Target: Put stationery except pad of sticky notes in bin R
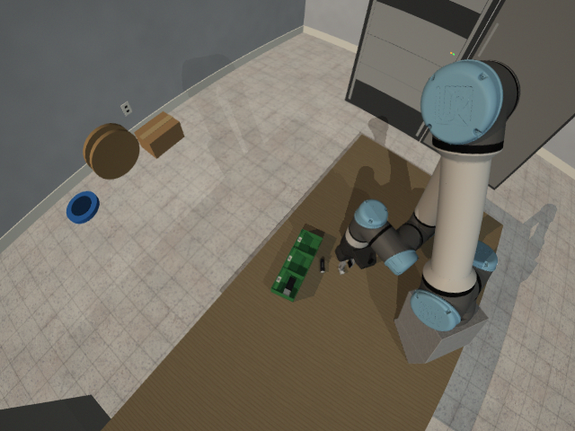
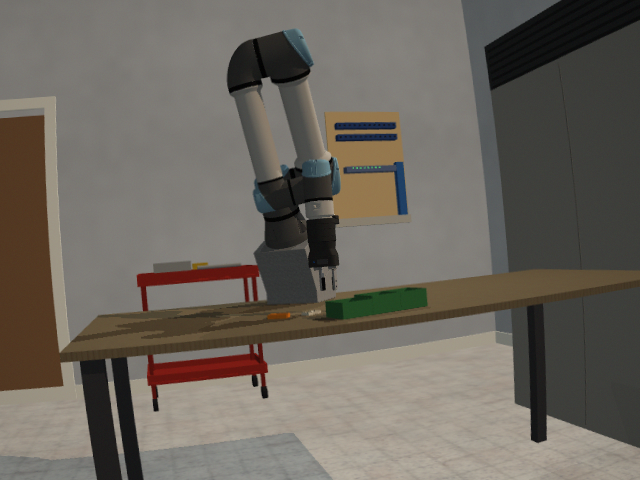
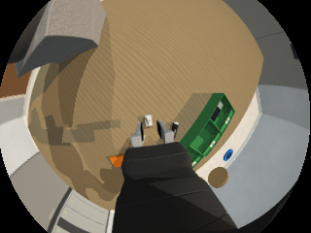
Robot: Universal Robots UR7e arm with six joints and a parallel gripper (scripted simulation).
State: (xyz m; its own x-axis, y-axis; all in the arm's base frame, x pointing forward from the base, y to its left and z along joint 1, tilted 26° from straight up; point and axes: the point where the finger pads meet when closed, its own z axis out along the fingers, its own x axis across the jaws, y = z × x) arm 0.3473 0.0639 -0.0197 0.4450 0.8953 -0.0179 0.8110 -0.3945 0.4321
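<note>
My hand is 7 cm above the small grey piece. Round my hand: beige dotted tile 7 cm below, 6 cm to the right, 4 cm ahead; black stick 7 cm below, 6 cm ahead, 4 cm to the left; orange pad 14 cm to the right, 7 cm below, 5 cm ahead.
</note>
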